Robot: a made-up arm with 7 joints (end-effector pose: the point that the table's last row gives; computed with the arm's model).
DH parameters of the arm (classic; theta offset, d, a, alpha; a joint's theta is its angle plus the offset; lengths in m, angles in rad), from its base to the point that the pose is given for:
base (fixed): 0 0 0 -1.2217
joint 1: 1.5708 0 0 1.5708
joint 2: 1.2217 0 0 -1.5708
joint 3: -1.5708 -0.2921 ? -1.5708
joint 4: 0 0 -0.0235 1.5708
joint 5: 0 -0.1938 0 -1.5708
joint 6: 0 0 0 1.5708
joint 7: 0 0 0 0
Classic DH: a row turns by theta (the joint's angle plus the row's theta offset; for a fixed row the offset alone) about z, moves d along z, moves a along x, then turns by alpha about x.
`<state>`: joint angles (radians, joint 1 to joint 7).
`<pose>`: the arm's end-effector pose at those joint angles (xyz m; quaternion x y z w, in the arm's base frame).
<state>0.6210 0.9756 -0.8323 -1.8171 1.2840 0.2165 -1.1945</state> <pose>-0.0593 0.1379 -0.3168 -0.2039 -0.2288 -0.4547 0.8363</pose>
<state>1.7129 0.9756 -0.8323 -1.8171 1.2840 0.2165 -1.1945</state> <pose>-0.3334 0.0563 -0.0926 -0.3555 0.1763 -0.1406 0.9071</pose>
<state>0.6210 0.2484 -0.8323 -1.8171 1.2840 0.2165 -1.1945</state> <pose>-0.0211 -0.0821 -0.3402 -0.3557 -0.4442 -0.2106 0.7949</pose>
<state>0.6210 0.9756 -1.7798 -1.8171 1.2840 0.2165 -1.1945</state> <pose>-0.2400 0.0659 -0.2470 -0.5660 0.0338 -0.4429 0.6945</pose>
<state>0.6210 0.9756 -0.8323 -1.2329 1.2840 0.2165 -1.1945</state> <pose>-0.1171 0.2298 -0.3464 -0.0616 0.0172 -0.4377 0.8968</pose>
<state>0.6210 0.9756 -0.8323 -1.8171 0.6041 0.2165 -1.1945</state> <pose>-0.0593 0.1379 -0.3168 -0.0654 -0.2383 -0.7086 0.6609</pose>
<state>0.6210 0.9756 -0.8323 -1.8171 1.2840 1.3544 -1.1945</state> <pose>-0.0593 0.1379 -0.3168 -0.5007 0.2007 -0.5381 0.6477</pose>
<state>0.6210 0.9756 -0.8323 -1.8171 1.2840 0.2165 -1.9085</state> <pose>-0.0593 0.1379 -0.3168 -0.1111 -0.2856 -0.7183 0.6246</pose>
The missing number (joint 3, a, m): 0.0328
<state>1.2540 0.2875 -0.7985 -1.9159 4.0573 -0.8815 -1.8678</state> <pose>-0.1780 -0.0883 -0.2686 -0.2680 0.4422 0.6585 0.5468</pose>
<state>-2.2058 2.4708 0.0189 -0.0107 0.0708 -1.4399 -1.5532</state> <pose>-0.2118 0.4377 0.0083 -0.9039 -0.1672 -0.3923 0.0336</pose>
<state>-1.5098 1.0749 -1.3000 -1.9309 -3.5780 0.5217 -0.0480</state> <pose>0.3291 -0.0109 0.0381 -0.5511 -0.1232 -0.2584 0.7837</pose>
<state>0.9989 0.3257 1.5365 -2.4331 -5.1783 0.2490 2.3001</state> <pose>-0.1349 0.1946 -0.0292 -0.4899 -0.6719 0.5453 0.1058</pose>
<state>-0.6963 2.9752 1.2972 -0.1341 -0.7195 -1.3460 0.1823</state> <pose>-0.2754 0.0801 0.3956 -0.8365 0.3365 0.3394 0.2681</pose>
